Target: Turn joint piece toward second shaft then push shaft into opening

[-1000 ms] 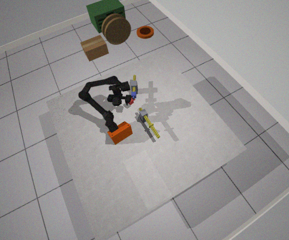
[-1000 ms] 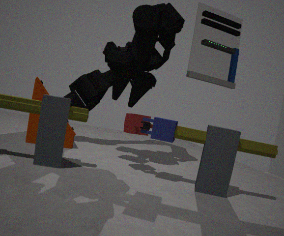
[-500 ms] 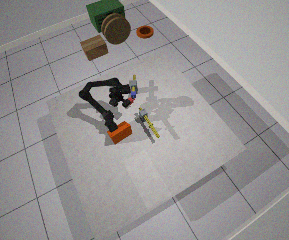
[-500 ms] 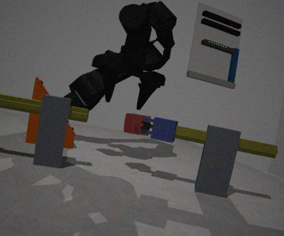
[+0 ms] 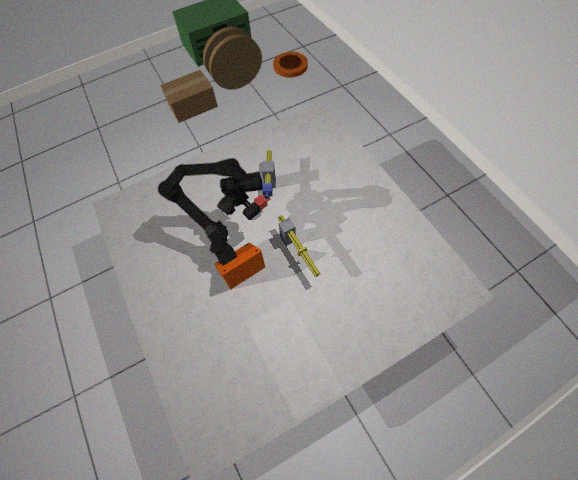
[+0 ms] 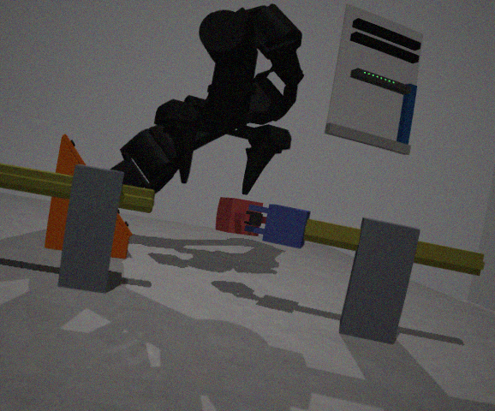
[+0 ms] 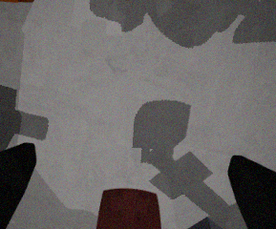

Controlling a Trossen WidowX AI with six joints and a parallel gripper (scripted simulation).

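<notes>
Now: gripper tip 8 cm short of the red square joint piece, 1 cm to the right of it and 2 cm above it.
</notes>
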